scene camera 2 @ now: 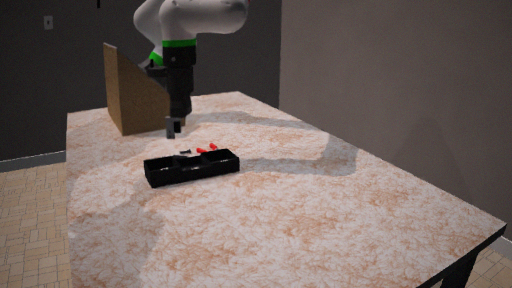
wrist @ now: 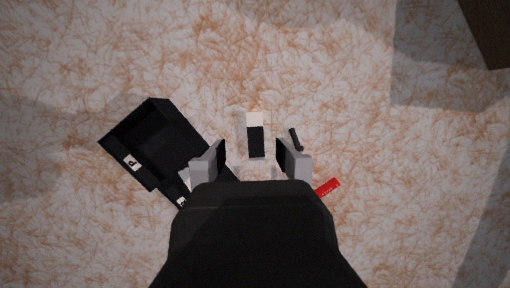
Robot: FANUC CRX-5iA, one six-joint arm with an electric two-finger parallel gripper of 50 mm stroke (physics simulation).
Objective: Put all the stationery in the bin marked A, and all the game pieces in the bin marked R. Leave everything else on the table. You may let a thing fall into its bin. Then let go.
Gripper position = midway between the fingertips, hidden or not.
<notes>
In view: the gripper [scene camera 2: 174, 135], a black three-part bin tray [scene camera 2: 163, 171] and a black-and-white eraser [wrist: 254, 120].
The black three-part bin tray is seen too in the wrist view [wrist: 155, 141]. The gripper shows as well in the wrist view [wrist: 250, 149].
</notes>
